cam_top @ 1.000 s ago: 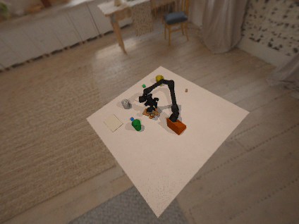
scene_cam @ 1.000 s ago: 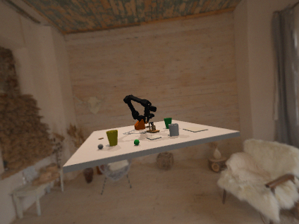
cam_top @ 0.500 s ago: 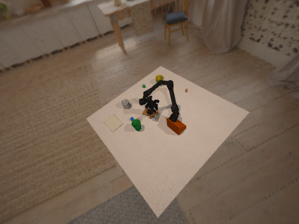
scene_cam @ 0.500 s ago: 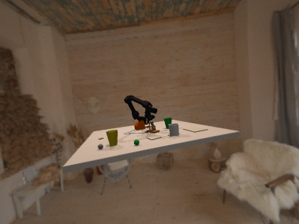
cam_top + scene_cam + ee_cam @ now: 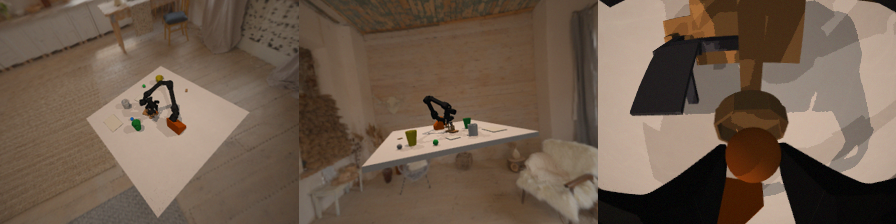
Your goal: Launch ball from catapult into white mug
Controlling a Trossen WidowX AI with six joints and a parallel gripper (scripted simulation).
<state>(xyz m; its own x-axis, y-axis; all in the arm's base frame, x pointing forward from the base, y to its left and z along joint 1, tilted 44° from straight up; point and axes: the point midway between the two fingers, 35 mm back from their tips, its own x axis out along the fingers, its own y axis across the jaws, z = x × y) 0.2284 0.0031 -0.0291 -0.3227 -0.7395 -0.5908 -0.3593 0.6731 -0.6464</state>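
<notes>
Right now the orange ball is 10 mm above my gripper tip. Also, from my gripper tip: blue ball: 230 mm to the left, 180 mm ahead, 50 mm below; then wooden catapult: 60 mm ahead, 30 mm to the left, 20 mm below; then green mug: 260 mm to the left, 40 mm below, 40 mm ahead.
</notes>
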